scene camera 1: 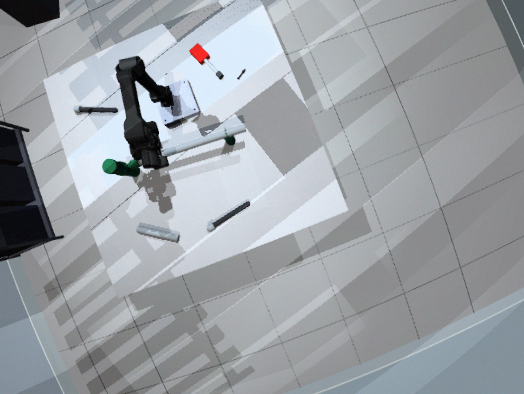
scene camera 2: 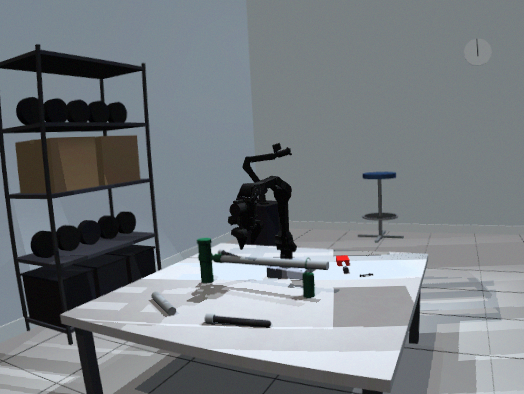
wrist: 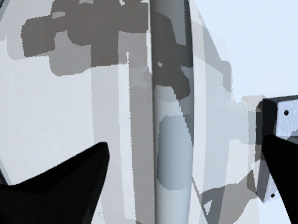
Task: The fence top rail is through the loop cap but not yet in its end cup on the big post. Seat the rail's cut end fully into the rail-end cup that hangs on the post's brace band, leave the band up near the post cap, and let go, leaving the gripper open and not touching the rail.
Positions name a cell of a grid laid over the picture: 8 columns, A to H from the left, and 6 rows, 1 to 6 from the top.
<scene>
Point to a grey top rail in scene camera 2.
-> At E5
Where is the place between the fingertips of my gripper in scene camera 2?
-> D4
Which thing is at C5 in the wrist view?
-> My gripper.
</scene>
